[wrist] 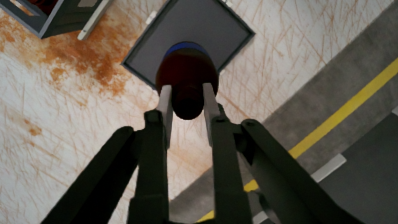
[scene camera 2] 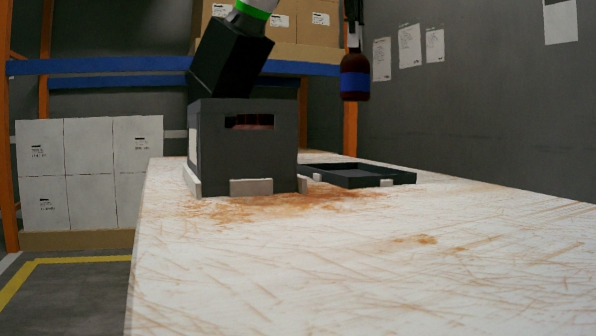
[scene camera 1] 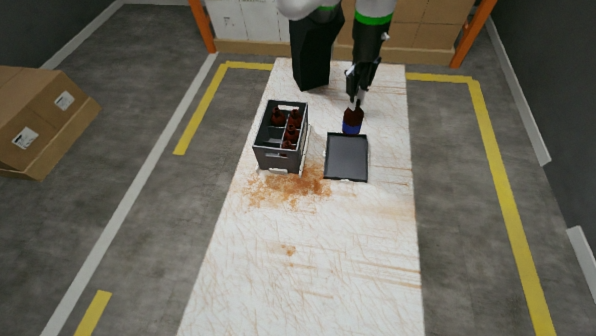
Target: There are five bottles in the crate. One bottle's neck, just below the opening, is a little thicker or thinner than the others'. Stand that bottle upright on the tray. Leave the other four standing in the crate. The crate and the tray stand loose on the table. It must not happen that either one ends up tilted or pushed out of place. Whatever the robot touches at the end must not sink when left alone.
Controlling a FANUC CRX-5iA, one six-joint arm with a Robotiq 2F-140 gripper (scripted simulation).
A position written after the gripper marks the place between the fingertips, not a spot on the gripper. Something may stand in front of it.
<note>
In view: the gripper (scene camera 1: 355, 106), a dark tray (scene camera 2: 350, 175), a grey crate (scene camera 2: 219, 154) and a bottle (scene camera 2: 354, 67).
The dark tray also shows in scene camera 1 (scene camera 1: 346, 157). The grey crate also shows in scene camera 1 (scene camera 1: 268, 142). The gripper also shows in the wrist view (wrist: 187, 97).
</note>
